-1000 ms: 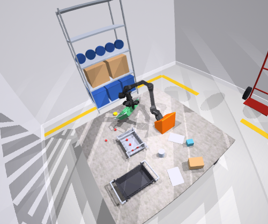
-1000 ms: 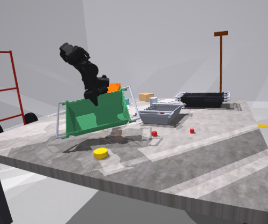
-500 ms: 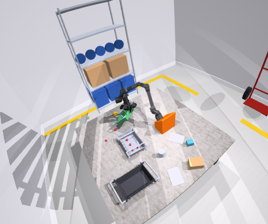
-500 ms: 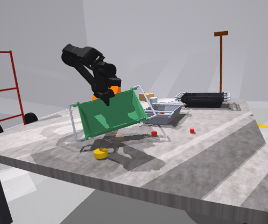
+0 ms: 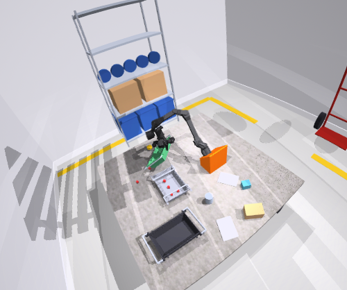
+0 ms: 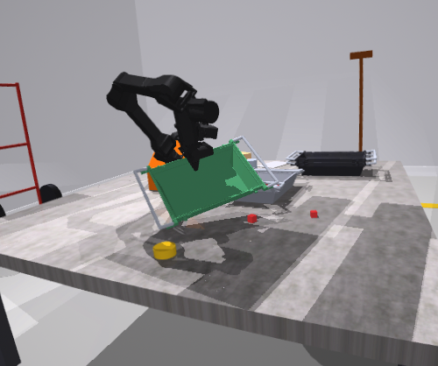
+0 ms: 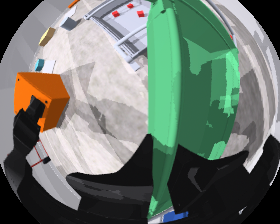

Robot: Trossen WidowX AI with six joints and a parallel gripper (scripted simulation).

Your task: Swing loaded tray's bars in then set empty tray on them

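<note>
My gripper tip is now 6 cm short of the green tray, 5 cm to the left of it and 1 cm above it. From my gripper tip the other things lie so: yellow disc 7 cm ahead, 28 cm to the right, 12 cm below; then blue cube 31 cm behind, 60 cm to the left, 11 cm below; then grey cylinder 3 cm behind, 52 cm to the left, 10 cm below.
</note>
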